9 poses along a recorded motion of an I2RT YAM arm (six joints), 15 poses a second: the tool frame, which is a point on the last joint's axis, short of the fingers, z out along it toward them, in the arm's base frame.
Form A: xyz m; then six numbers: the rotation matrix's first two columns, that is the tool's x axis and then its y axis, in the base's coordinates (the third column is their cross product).
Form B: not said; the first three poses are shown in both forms.
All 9 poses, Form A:
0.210 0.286 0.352 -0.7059 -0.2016 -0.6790 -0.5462 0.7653 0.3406
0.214 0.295 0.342 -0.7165 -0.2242 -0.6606 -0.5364 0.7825 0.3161
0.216 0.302 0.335 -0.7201 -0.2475 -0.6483 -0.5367 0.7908 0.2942
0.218 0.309 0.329 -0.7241 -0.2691 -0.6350 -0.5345 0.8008 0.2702
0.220 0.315 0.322 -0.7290 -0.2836 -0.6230 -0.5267 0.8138 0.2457
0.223 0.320 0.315 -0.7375 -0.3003 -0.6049 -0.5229 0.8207 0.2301
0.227 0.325 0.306 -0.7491 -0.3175 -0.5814 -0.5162 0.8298 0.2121
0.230 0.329 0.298 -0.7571 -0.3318 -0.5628 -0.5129 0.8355 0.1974
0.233 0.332 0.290 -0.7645 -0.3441 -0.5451 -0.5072 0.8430 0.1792
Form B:
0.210 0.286 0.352 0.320 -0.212 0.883 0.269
0.214 0.295 0.342 0.310 -0.213 0.892 0.252
0.216 0.302 0.335 0.304 -0.219 0.896 0.238
0.218 0.309 0.329 0.297 -0.223 0.901 0.223
0.220 0.315 0.322 0.292 -0.223 0.906 0.208
0.223 0.320 0.315 0.283 -0.226 0.911 0.196
0.227 0.325 0.306 0.272 -0.227 0.917 0.183
0.230 0.329 0.298 0.263 -0.229 0.921 0.172
0.233 0.332 0.290 0.255 -0.230 0.926 0.160

